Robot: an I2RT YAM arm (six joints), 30 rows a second.
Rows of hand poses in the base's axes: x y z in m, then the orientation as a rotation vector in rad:
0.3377 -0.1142 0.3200 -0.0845 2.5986 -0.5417
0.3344 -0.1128 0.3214 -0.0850 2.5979 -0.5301
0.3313 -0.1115 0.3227 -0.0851 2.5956 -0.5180
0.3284 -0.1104 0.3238 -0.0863 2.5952 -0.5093
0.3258 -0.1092 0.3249 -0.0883 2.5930 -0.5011
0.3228 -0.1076 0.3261 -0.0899 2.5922 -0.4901
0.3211 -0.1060 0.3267 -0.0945 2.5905 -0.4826
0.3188 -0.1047 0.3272 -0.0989 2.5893 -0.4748
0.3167 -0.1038 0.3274 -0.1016 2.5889 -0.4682
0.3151 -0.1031 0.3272 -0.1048 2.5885 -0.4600
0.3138 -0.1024 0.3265 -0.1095 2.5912 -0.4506
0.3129 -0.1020 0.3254 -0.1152 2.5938 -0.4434
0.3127 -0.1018 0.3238 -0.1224 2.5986 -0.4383
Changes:
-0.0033 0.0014 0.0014 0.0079 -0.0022 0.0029
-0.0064 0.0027 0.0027 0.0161 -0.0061 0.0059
-0.0093 0.0038 0.0038 0.0220 -0.0074 0.0087
-0.0119 0.0050 0.0049 0.0271 -0.0103 0.0122
-0.0149 0.0066 0.0061 0.0345 -0.0122 0.0157
-0.0166 0.0082 0.0067 0.0388 -0.0140 0.0208
-0.0189 0.0095 0.0072 0.0434 -0.0153 0.0257
-0.0210 0.0104 0.0074 0.0475 -0.0160 0.0290
-0.0226 0.0111 0.0072 0.0527 -0.0168 0.0330
-0.0239 0.0118 0.0065 0.0587 -0.0145 0.0377
-0.0248 0.0122 0.0054 0.0631 -0.0118 0.0426
-0.0250 0.0124 0.0038 0.0659 -0.0064 0.0477

